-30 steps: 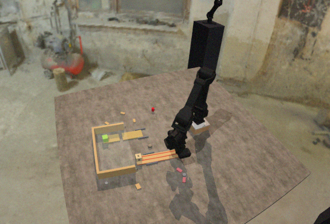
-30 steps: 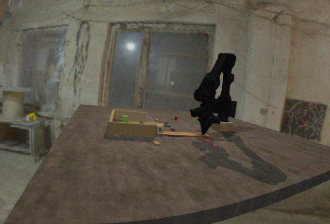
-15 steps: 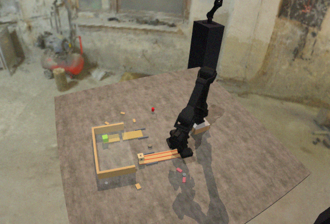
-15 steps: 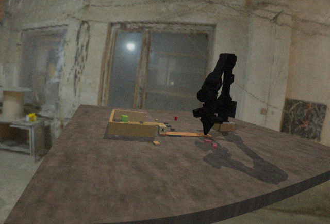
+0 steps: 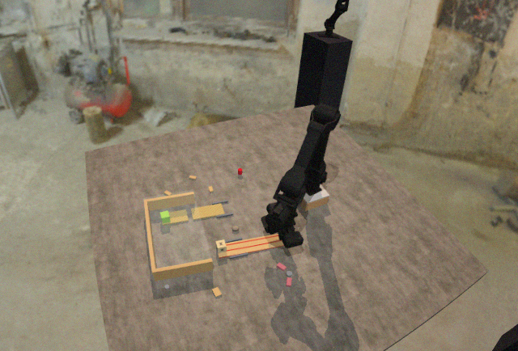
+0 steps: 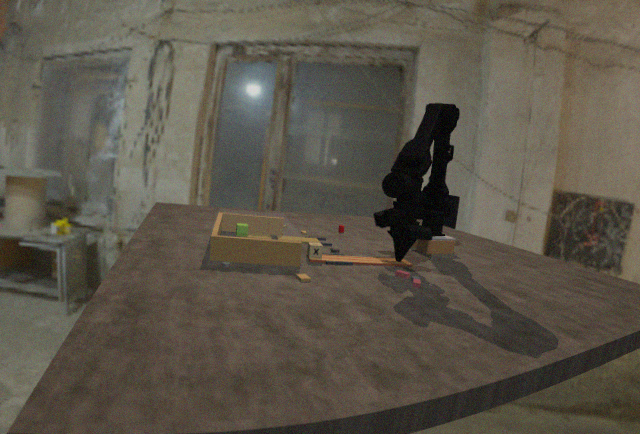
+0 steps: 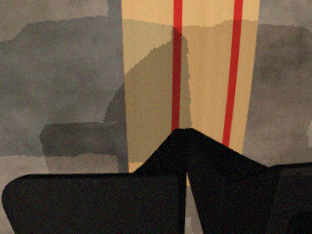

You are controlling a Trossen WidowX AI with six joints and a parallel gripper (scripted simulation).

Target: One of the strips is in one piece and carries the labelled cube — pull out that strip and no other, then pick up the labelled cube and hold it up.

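My gripper tip is 9 cm short of the striped strip and 3 cm to the left of it. The rest, counted from my gripper tip: cube marked x (20 cm ahead, 7 cm to the right, 2 cm above); red peg (6 cm behind, 38 cm to the right, 1 cm above); grey disc (6 cm ahead, 13 cm to the left).
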